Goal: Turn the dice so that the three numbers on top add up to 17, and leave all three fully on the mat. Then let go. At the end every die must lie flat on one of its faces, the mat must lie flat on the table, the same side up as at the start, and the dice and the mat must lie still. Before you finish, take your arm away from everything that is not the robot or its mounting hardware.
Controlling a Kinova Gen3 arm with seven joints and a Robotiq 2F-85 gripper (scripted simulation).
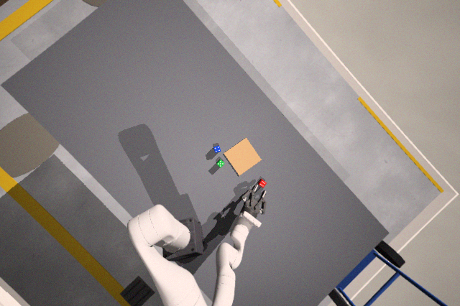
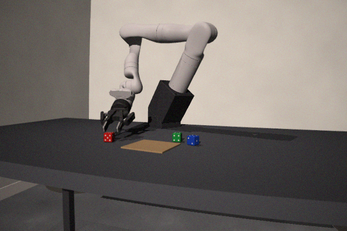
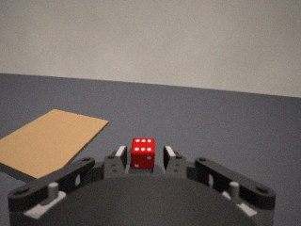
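My gripper is now 40 mm short of the red die, 30 mm above it and 10 mm to the right of it. From my hand the other things lie so: green die: 230 mm to the left, 60 mm behind, 30 mm below; then tan mat: 180 mm to the left, 50 mm ahead, 40 mm below; then blue die: 290 mm to the left, 30 mm below, 20 mm behind.
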